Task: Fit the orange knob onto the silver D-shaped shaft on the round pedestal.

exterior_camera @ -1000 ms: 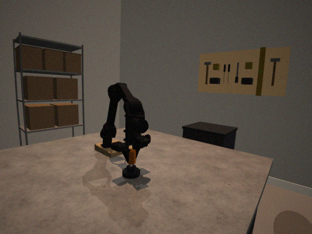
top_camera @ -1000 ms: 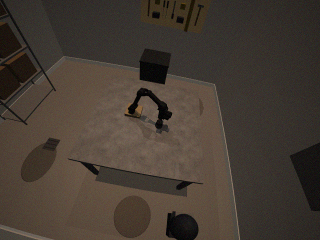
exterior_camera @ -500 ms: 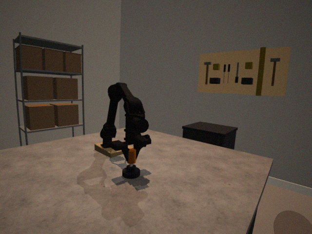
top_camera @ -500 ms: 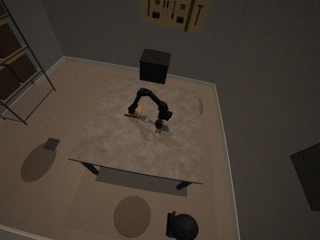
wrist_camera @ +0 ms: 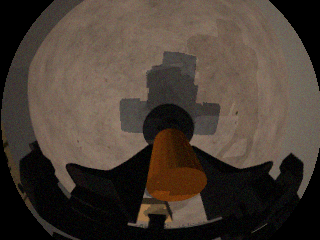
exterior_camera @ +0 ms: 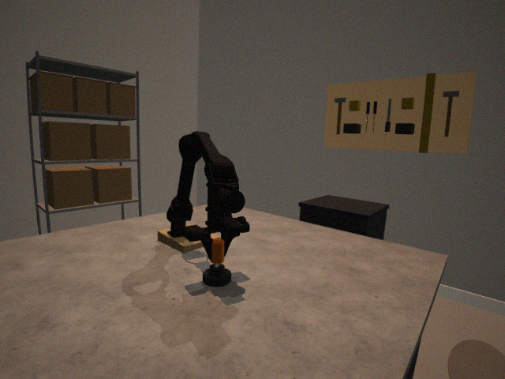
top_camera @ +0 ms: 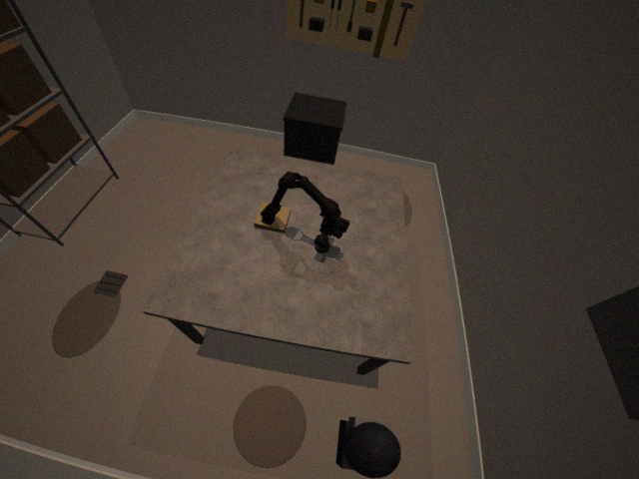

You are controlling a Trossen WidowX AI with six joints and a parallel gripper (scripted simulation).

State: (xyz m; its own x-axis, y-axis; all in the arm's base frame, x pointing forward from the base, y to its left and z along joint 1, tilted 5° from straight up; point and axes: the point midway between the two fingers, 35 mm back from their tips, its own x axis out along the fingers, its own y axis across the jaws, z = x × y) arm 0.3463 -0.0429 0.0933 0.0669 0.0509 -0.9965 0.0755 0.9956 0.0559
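My gripper tip is now 3 cm below the orange knob. The rest, counted from my gripper tip: round black pedestal 4 cm below.
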